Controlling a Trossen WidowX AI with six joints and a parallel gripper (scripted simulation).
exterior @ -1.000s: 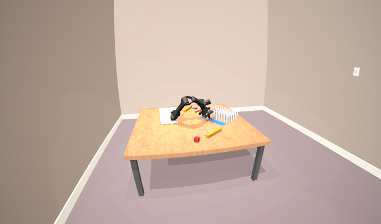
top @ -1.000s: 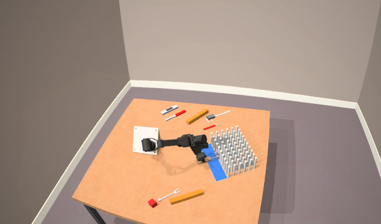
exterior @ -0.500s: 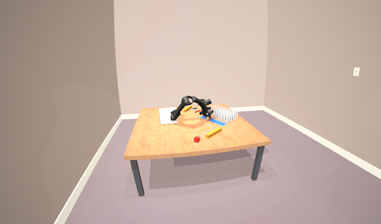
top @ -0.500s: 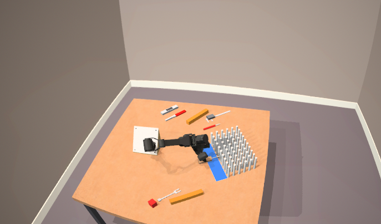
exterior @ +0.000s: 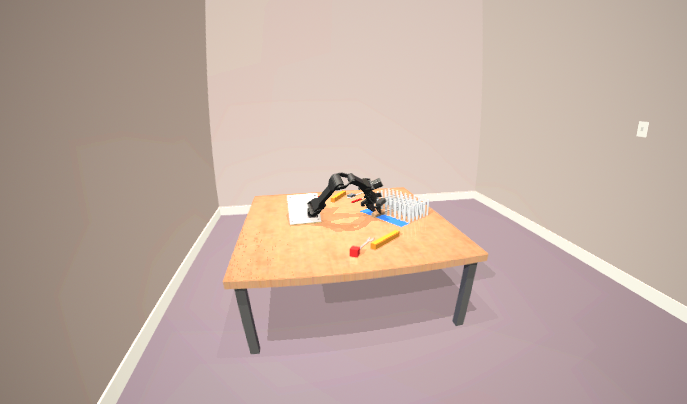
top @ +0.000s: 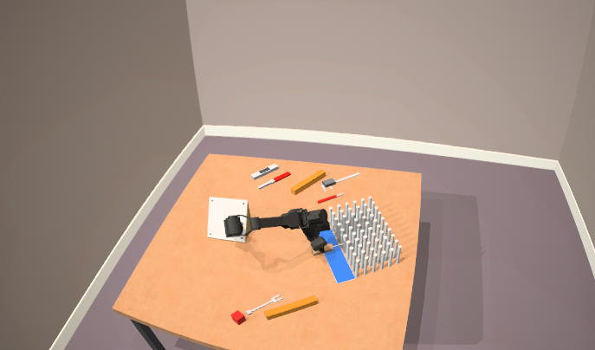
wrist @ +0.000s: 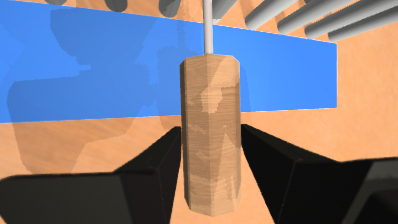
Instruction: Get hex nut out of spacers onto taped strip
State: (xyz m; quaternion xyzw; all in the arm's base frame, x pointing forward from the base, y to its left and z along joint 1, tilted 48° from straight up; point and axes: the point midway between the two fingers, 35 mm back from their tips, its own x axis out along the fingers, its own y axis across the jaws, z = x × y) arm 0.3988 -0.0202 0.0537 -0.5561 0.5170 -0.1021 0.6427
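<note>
The blue taped strip is 40 mm ahead of my gripper tip, 20 mm to the left of it and 40 mm below it. From my gripper tip the other things lie so: fork tool (180 mm behind, 330 mm to the right, 30 mm below); thin red tool (10 mm behind, 410 mm to the left, 30 mm below); hex nut (190 mm ahead, 100 mm to the left, 30 mm below).
</note>
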